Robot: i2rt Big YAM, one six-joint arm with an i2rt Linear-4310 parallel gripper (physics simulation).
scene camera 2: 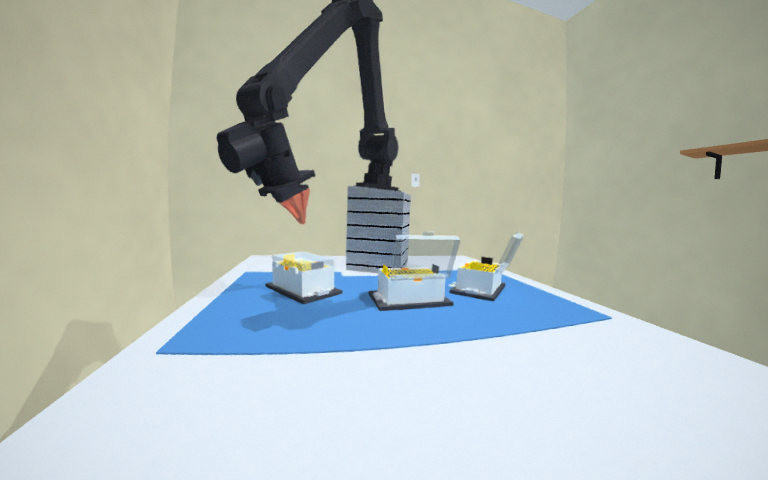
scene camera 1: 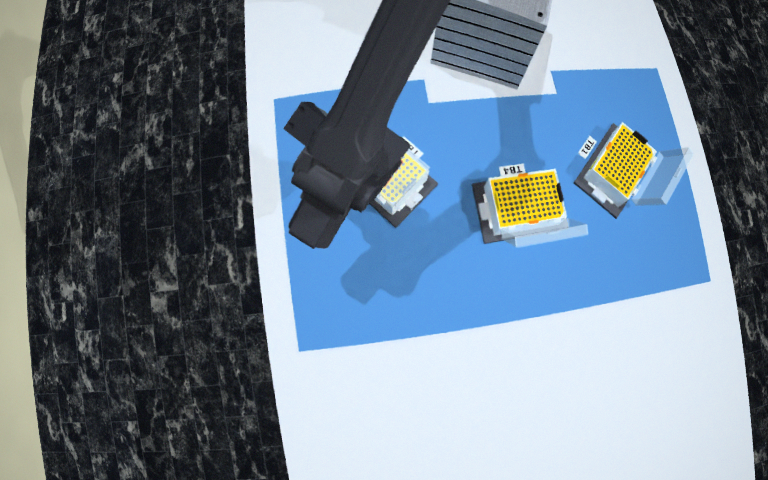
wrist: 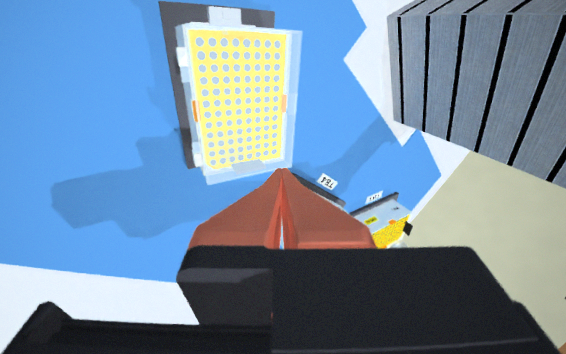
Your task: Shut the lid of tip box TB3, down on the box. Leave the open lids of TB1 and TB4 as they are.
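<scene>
Tip box TB3 stands on its dark base. Its clear lid lies down over the pale-looking yellow rack. The arm covers part of the box in scene camera 1. My gripper is shut and empty, above TB3 and apart from it. In scene camera 1 its fingertips are hidden. TB4, in the middle, has its clear lid standing open. TB1, at the right, has its lid open.
The boxes stand on a blue mat on the white table. The grey ribbed pedestal stands behind them. A brown shelf is on the right wall.
</scene>
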